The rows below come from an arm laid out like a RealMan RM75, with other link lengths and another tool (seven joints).
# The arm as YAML. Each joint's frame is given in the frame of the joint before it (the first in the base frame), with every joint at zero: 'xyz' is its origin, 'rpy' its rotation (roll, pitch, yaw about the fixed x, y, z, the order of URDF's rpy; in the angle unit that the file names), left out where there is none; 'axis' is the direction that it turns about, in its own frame. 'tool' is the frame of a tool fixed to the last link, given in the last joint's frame.
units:
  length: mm
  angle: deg
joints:
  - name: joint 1
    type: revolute
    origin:
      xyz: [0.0, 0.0, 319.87]
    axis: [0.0, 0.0, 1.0]
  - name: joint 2
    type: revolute
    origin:
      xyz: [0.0, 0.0, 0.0]
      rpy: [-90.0, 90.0, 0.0]
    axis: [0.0, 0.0, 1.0]
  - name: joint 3
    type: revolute
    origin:
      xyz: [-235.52, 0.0, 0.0]
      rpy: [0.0, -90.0, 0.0]
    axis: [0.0, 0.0, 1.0]
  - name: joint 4
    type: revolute
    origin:
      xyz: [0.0, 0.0, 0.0]
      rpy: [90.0, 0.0, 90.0]
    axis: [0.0, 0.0, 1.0]
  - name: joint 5
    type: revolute
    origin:
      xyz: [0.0, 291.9, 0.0]
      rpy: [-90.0, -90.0, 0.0]
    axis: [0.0, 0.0, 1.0]
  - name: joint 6
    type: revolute
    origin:
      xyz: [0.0, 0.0, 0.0]
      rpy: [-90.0, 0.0, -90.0]
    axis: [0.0, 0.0, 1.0]
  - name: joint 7
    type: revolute
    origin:
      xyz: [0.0, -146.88, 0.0]
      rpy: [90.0, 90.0, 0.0]
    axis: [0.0, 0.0, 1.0]
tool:
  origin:
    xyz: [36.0, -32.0, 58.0]
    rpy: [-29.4, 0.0, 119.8]
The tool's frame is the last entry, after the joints.
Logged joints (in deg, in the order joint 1, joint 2, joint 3, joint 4, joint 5, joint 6, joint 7), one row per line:
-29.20 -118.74 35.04 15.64 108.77 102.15 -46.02
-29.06 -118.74 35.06 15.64 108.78 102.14 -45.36
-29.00 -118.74 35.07 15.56 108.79 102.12 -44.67
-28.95 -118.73 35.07 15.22 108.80 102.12 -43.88
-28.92 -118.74 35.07 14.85 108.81 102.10 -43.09
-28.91 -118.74 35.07 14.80 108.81 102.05 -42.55
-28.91 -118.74 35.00 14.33 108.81 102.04 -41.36
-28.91 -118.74 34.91 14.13 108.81 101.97 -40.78
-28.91 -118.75 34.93 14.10 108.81 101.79 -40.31
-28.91 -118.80 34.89 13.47 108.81 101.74 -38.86
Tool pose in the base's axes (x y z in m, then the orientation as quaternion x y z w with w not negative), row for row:
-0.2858 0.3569 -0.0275 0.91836 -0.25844 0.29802 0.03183
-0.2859 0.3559 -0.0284 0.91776 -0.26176 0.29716 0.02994
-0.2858 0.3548 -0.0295 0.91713 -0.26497 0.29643 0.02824
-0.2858 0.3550 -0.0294 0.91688 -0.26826 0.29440 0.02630
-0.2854 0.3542 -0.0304 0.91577 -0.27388 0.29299 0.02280
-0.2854 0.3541 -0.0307 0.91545 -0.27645 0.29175 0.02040
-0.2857 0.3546 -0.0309 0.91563 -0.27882 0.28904 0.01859
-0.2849 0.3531 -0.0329 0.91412 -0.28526 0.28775 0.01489
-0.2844 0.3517 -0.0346 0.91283 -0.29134 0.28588 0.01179
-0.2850 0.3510 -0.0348 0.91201 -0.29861 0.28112 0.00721
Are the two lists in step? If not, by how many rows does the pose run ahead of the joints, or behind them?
The pose runs 2 rows ahead of the joints: the pose in row i belongs to the joints in row i + 2.
